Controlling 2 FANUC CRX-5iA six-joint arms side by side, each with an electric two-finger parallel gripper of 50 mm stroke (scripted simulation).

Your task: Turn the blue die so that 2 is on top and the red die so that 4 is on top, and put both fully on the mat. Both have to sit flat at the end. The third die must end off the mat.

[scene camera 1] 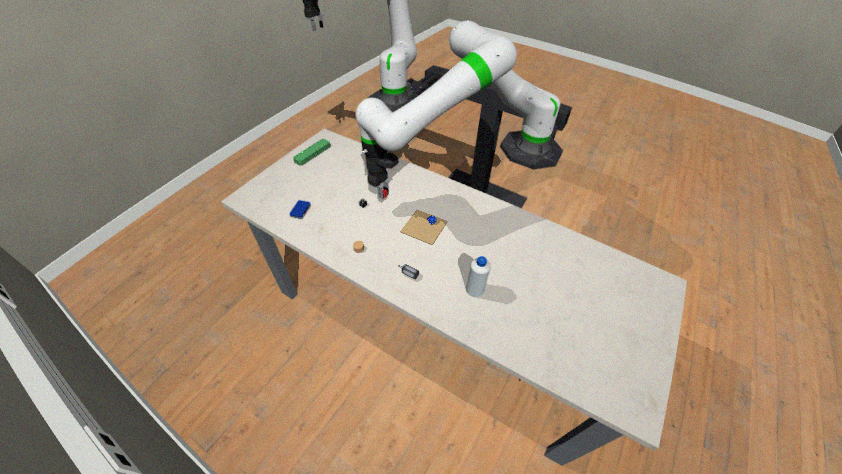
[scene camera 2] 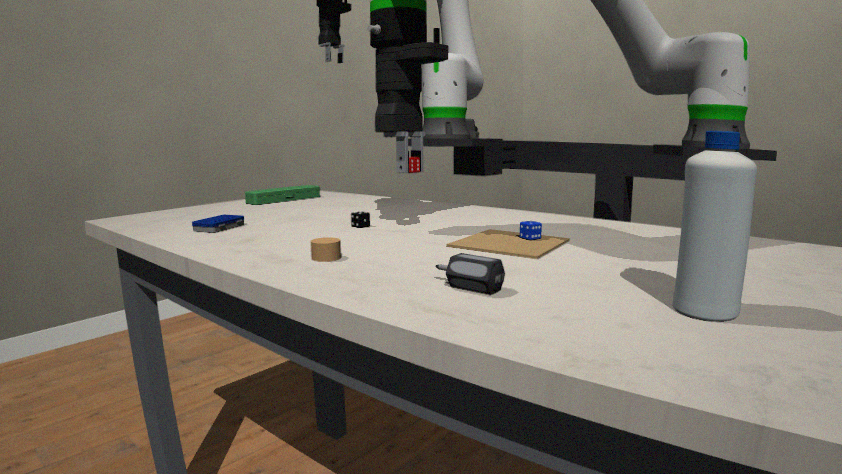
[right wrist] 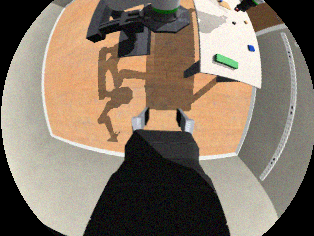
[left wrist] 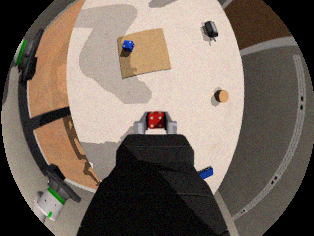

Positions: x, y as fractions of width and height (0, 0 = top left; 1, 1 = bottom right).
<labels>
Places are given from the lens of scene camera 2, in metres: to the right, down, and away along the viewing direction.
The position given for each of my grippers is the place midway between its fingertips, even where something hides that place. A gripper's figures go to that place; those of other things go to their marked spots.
my left gripper (scene camera 2: 0.49, 0.36): -0.02, -0.10, 0.82
my right gripper (scene camera 2: 0.40, 0.13): -0.30, -0.61, 1.71
tan mat (scene camera 2: 0.58, 0.51): 0.11, 0.01, 0.75
white bottle (scene camera 2: 0.85, 0.40): 0.26, -0.04, 0.40
green case (scene camera 2: 0.32, 0.41): -0.38, -0.10, 1.21
The marked spots on the tan mat and the green case are 0.68 m apart.
</labels>
